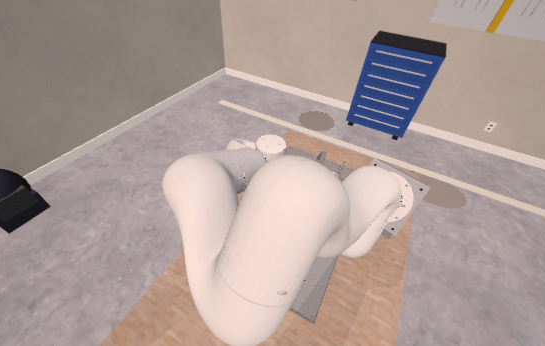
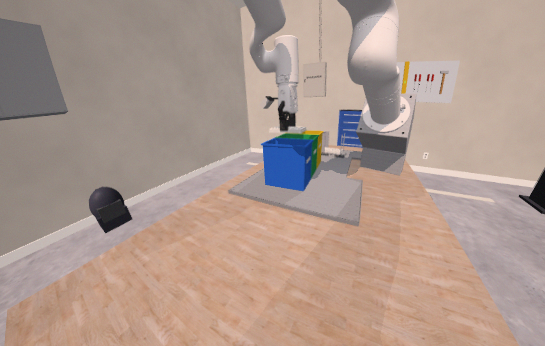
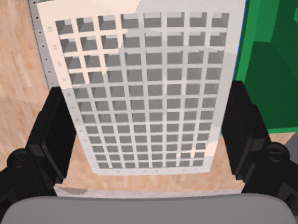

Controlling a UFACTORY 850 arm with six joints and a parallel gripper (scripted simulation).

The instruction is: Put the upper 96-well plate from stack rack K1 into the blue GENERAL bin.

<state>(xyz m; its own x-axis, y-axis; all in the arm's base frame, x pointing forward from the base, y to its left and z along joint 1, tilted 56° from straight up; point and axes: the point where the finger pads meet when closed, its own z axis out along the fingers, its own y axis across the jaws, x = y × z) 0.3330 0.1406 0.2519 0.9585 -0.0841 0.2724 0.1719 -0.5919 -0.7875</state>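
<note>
My gripper is now 15 cm above the blue bin. Round my hand: yellow bin: 26 cm to the right, 15 cm below, 5 cm ahead; then green bin: 15 cm below, 13 cm to the right, 2 cm ahead.
</note>
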